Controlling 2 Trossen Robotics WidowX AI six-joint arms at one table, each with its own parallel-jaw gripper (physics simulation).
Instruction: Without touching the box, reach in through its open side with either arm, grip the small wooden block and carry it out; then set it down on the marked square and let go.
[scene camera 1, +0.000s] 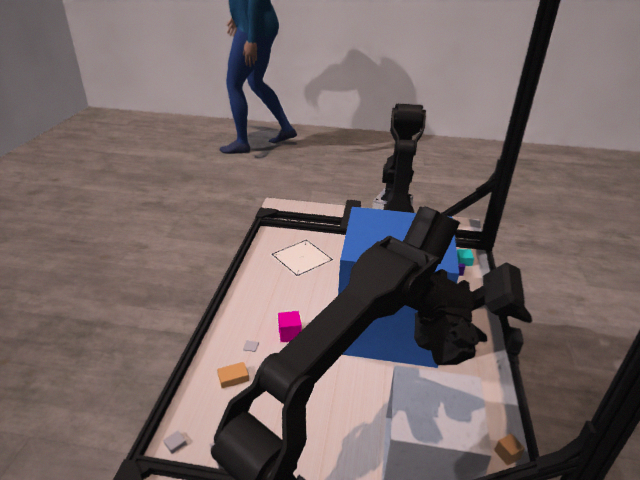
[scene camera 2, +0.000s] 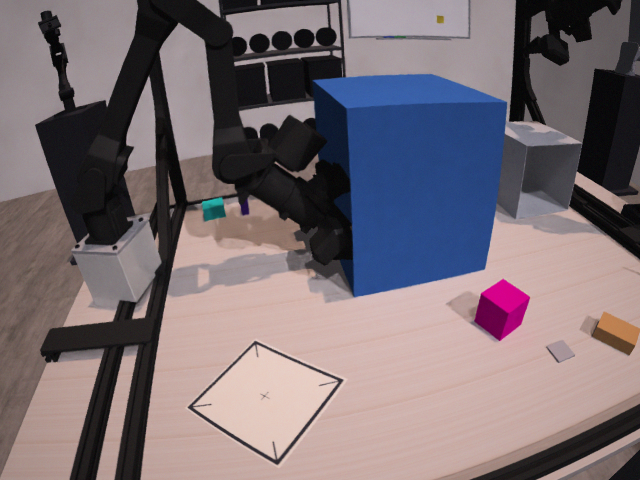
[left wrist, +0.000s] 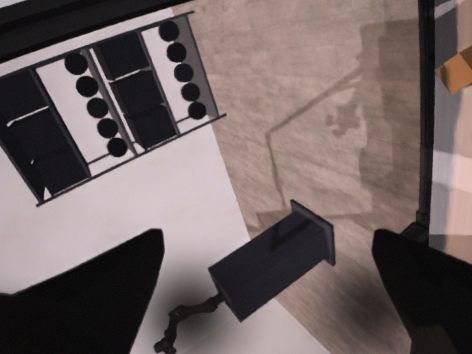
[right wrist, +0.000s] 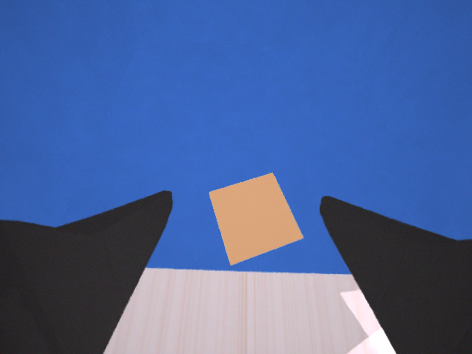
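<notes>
The blue box (scene camera 1: 382, 227) (scene camera 2: 423, 196) stands on the table, its open side towards the left of scene camera 2. The small wooden block (right wrist: 256, 218) is inside it, seen in the right wrist view as a tan face between the two fingertips, with a gap on each side; walls hide it in the scene views. My right gripper (scene camera 2: 338, 217) (right wrist: 247, 200) is open and empty, its fingers reaching into the open side; the tips are hidden in scene camera 2. My left gripper (left wrist: 268, 240) is open and empty, away from the block. The marked square (scene camera 1: 302, 257) (scene camera 2: 264, 408) has nothing on it.
A grey open box (scene camera 1: 439, 413) (scene camera 2: 542, 133) stands beyond the blue box. A magenta cube (scene camera 1: 289, 326) (scene camera 2: 501, 310) and an orange block (scene camera 1: 233, 375) (scene camera 2: 616, 333) lie on the table. A teal block (scene camera 1: 465, 256) (scene camera 2: 213, 208) lies near the frame. The box wall is close beside the right gripper.
</notes>
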